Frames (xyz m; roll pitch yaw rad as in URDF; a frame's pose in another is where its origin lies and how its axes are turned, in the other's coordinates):
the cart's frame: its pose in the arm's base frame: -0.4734 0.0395 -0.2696 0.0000 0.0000 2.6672
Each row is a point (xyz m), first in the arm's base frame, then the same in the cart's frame.
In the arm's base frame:
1: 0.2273 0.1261 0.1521
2: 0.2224 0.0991 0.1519
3: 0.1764 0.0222 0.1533
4: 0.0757 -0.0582 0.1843
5: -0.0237 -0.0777 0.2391
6: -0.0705 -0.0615 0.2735
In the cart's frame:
1: -0.5838 -0.3971 0.4217
2: -0.5917 -0.3709 0.4215
3: -0.5859 -0.2814 0.4229
4: -0.5331 -0.1639 0.4539
5: -0.4536 -0.1012 0.5087
6: -0.4045 -0.0942 0.5431

